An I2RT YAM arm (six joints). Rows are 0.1 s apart.
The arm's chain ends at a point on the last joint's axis. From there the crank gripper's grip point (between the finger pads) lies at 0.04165 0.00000 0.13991 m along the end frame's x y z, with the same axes.
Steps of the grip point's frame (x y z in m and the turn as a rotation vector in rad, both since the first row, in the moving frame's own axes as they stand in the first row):
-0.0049, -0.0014, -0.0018, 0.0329, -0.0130, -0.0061
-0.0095, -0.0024, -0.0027, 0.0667, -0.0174, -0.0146
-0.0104, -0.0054, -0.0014, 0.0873, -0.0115, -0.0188
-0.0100, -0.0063, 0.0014, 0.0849, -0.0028, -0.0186
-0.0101, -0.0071, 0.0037, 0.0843, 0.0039, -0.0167
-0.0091, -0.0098, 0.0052, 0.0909, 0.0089, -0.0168
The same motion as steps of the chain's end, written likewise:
-0.0031, 0.0035, -0.0022, 0.0329, -0.0130, -0.0061
-0.0070, 0.0075, -0.0031, 0.0667, -0.0174, -0.0146
-0.0087, 0.0076, -0.0013, 0.0873, -0.0115, -0.0188
-0.0095, 0.0063, 0.0018, 0.0849, -0.0028, -0.0186
-0.0105, 0.0054, 0.0044, 0.0843, 0.0039, -0.0167
-0.0102, 0.0036, 0.0062, 0.0909, 0.0089, -0.0168

